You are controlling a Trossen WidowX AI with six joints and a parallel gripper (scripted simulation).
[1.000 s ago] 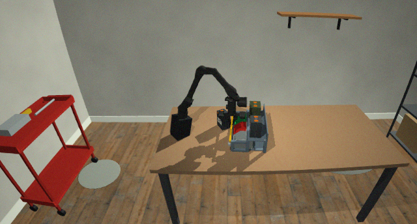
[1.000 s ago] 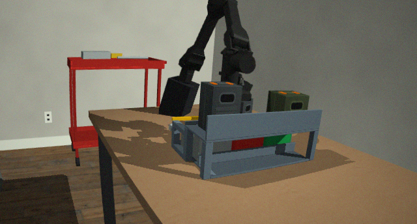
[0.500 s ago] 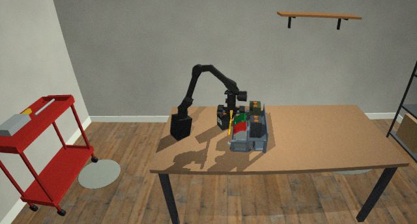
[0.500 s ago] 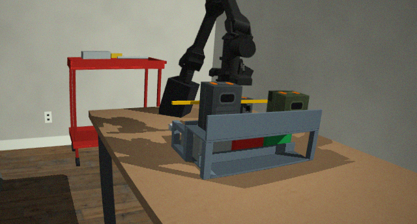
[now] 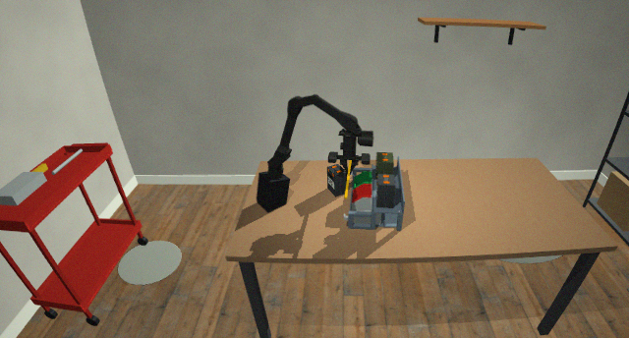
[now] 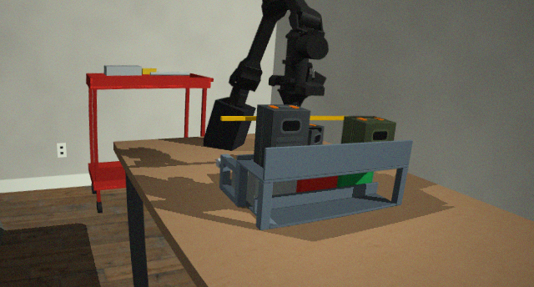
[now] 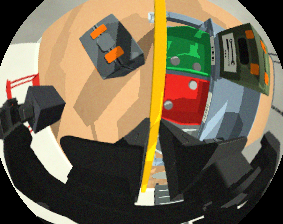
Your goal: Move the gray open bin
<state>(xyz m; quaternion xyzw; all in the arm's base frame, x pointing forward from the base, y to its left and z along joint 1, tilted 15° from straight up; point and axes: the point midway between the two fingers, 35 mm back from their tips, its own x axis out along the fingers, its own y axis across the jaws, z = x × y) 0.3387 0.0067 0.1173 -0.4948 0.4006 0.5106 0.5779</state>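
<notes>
Right now my hand is 30 mm above the yellow stick. The rest, counted from my hand: dark gray box: 170 mm ahead, 110 mm to the right, 40 mm below; gray bin: 160 mm below, 110 mm to the right, 90 mm ahead; red bin: 160 mm below, 90 mm ahead.
</notes>
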